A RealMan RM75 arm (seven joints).
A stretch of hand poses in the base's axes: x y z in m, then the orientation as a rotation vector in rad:
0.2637 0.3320 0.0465 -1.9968 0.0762 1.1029
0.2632 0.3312 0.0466 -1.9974 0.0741 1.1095
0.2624 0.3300 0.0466 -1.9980 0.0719 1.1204
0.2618 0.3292 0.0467 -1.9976 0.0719 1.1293
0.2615 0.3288 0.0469 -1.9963 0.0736 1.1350
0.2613 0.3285 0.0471 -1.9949 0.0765 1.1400
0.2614 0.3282 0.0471 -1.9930 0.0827 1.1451
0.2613 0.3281 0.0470 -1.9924 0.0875 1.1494
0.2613 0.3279 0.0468 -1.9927 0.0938 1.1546
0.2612 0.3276 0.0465 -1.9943 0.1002 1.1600
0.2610 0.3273 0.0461 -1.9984 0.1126 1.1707
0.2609 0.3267 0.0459 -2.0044 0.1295 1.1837
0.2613 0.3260 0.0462 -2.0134 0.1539 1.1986
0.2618 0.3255 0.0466 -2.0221 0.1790 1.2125
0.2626 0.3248 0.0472 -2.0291 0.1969 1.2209
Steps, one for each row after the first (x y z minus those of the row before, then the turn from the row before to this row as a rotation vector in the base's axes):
-0.0005 -0.0008 0.0001 -0.0014 0.0034 0.0047
-0.0008 -0.0012 0.0000 -0.0025 0.0061 0.0069
-0.0006 -0.0008 0.0001 -0.0020 0.0058 0.0042
-0.0003 -0.0004 0.0002 -0.0011 0.0046 0.0013
-0.0002 -0.0003 0.0002 -0.0013 0.0046 0.0002
0.0001 -0.0003 0.0000 -0.0021 0.0059 -0.0019
-0.0001 -0.0001 -0.0001 -0.0025 0.0045 -0.0010
0.0000 -0.0002 -0.0002 -0.0041 0.0053 -0.0012
-0.0001 -0.0003 -0.0003 -0.0052 0.0050 -0.0007
-0.0002 -0.0003 -0.0004 -0.0111 0.0094 -0.0009
-0.0001 -0.0006 -0.0002 -0.0151 0.0117 -0.0019
0.0004 -0.0007 0.0003 -0.0211 0.0141 -0.0043
0.0005 -0.0005 0.0004 -0.0210 0.0137 -0.0051
0.0008 -0.0007 0.0006 -0.0153 0.0085 -0.0040

